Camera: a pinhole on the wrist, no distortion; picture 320 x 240 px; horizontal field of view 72.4 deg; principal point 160.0 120.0 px. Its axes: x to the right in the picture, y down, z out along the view. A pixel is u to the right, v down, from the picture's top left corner.
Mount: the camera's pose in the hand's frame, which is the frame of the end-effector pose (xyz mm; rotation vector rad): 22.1 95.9 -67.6 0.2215 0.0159 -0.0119
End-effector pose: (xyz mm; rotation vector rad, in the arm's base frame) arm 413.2 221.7 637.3 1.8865 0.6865 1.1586
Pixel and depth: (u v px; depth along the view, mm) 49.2 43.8 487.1
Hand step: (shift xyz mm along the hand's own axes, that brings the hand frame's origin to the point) -220.0 -174.3 374.5
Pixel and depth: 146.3 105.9 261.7
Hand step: 9.3 22.1 184.2
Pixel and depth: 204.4 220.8 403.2
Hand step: 112.3 187.8 365.1
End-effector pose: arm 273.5 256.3 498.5 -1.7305 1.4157 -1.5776
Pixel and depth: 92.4 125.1 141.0
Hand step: -19.4 68.6 71.4
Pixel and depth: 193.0 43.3 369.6
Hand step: 81.5 -112.4 263.5
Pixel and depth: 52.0 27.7 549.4
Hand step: -244.5 -248.4 422.0
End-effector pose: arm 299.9 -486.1 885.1 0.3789 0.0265 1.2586
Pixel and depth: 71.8 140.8 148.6
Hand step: -35.5 77.6 81.5
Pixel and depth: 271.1 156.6 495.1
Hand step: 281.9 65.4 429.2
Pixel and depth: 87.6 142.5 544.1
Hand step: -149.4 32.8 478.5
